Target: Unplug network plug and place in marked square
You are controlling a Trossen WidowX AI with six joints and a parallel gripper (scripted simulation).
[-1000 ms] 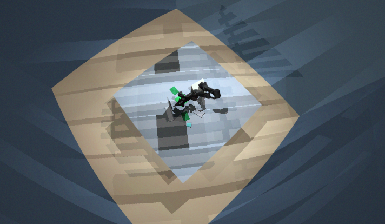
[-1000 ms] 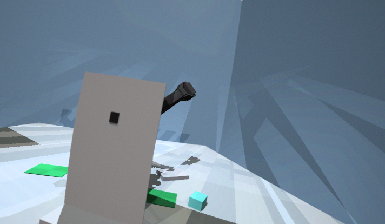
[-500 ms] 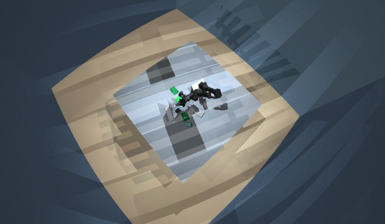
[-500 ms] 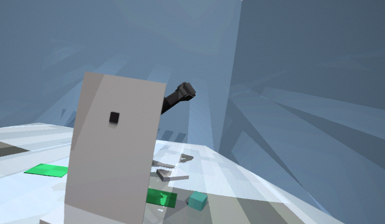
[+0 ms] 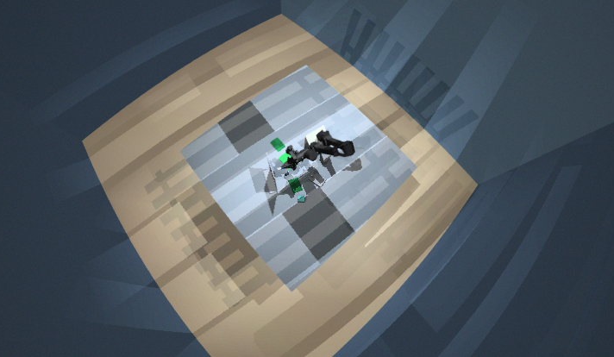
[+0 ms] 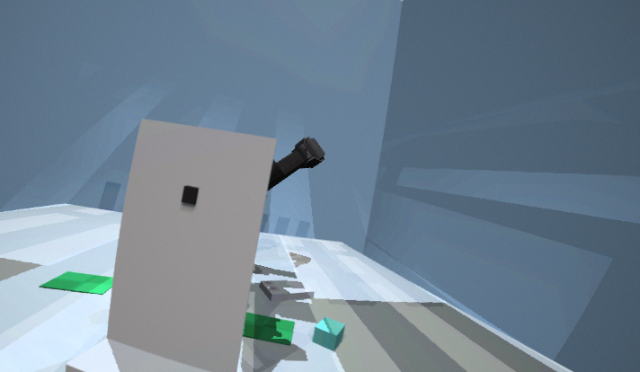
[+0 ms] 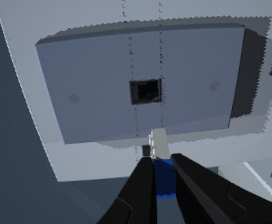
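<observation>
My gripper tip is now 60 mm short of the grey upright panel, 40 mm to the left of it and 80 mm above it. Also, from my gripper tip: blue plug: right at my gripper tip; flat grey piece: 170 mm behind, 170 mm to the left, 200 mm below; cyan cube: 10 mm ahead, 200 mm to the left, 190 mm below.
</observation>
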